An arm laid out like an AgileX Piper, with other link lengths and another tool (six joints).
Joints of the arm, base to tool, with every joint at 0 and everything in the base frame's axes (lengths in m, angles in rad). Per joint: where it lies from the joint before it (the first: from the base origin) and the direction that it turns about. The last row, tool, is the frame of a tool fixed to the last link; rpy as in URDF.
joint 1: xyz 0 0 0.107 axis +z
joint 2: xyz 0 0 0 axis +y
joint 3: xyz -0.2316 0 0.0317 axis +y
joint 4: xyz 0.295 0 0.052 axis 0.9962 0 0.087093
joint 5: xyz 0 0 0 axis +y
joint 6: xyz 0.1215 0 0.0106 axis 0.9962 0 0.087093
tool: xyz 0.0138 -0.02 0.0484 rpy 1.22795 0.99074 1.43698
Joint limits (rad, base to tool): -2.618..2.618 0..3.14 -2.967..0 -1.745..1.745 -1.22..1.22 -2.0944..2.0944
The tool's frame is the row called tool.
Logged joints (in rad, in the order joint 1, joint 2, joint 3, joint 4, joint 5, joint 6), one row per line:
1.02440 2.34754 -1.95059 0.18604 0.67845 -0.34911
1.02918 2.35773 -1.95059 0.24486 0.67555 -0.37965
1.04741 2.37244 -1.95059 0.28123 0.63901 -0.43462
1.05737 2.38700 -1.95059 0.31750 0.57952 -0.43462
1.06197 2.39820 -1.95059 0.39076 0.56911 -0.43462
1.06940 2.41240 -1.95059 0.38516 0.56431 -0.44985
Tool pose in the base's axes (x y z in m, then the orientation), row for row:
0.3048 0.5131 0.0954 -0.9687 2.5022 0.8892
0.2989 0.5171 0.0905 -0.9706 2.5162 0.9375
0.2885 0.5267 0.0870 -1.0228 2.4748 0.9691
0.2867 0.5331 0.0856 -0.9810 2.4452 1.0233
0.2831 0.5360 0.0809 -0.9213 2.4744 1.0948
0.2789 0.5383 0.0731 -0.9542 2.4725 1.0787
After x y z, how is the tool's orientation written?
As a rotation vector, in radians.
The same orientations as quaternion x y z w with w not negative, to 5 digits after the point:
-0.33846 0.87426 0.31068 0.15681
-0.33646 0.87225 0.32499 0.14270
-0.35529 0.85966 0.33663 0.14637
-0.34278 0.85441 0.35756 0.15695
-0.31909 0.85701 0.37919 0.14116
-0.33021 0.85563 0.37329 0.13966

